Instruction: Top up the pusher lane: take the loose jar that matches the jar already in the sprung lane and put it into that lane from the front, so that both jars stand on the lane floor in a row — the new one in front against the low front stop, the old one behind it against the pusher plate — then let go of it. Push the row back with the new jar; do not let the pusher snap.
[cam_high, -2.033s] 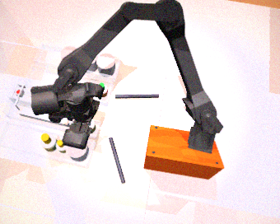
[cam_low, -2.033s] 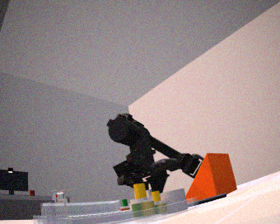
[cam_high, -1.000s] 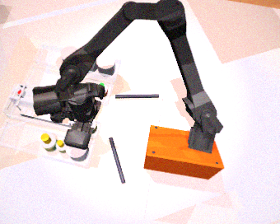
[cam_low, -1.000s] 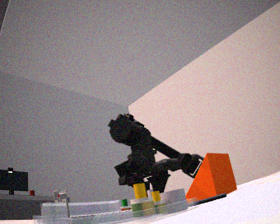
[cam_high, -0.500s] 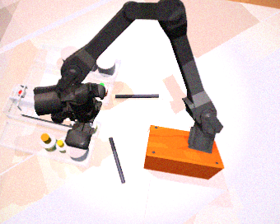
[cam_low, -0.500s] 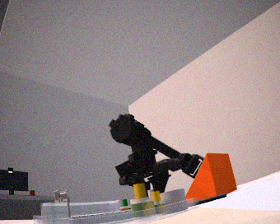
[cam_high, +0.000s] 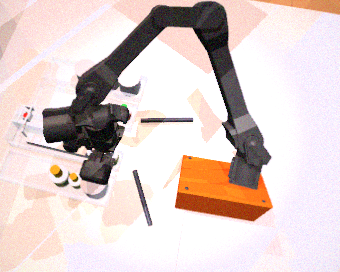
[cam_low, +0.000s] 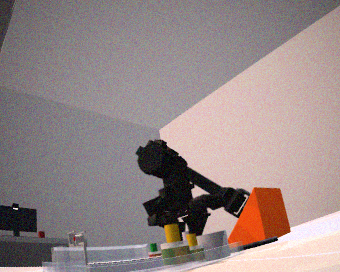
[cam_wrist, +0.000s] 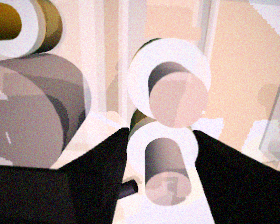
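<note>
My gripper tip is 150 mm short of the lane, 10 mm to the left of it and 10 mm above it.
</note>
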